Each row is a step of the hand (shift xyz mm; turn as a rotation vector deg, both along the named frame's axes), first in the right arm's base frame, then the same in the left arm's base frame.
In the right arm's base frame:
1: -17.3 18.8 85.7 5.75 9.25 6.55
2: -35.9 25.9 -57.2 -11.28 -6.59 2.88
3: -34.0 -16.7 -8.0 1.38 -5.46 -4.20
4: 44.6 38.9 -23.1 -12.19 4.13 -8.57
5: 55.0 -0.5 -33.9 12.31 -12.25 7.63
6: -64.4 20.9 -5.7 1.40 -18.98 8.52
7: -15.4 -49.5 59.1 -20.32 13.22 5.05
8: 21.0 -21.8 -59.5 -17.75 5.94 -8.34
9: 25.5 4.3 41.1 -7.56 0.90 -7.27
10: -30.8 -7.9 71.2 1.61 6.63 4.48
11: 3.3 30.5 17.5 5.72 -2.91 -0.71
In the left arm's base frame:
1: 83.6 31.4 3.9 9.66 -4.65 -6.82
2: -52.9 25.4 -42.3 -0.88 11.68 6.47
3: -17.6 32.3 12.0 -5.25 -2.01 4.21
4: -4.1 -48.3 -41.1 -8.96 10.51 -6.96
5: -23.5 -60.0 -5.5 5.86 -10.70 14.53
6: -10.0 62.3 -25.3 3.12 0.28 20.62
7: 40.0 25.8 62.5 5.14 20.74 -12.52
8: -59.0 -30.6 6.2 -9.14 16.01 -8.96
9: 44.3 -18.2 8.3 -7.86 6.20 -3.24
10: 60.4 42.5 24.9 6.32 -0.90 -5.09
11: 25.5 -0.6 -24.5 -0.55 -5.72 2.93

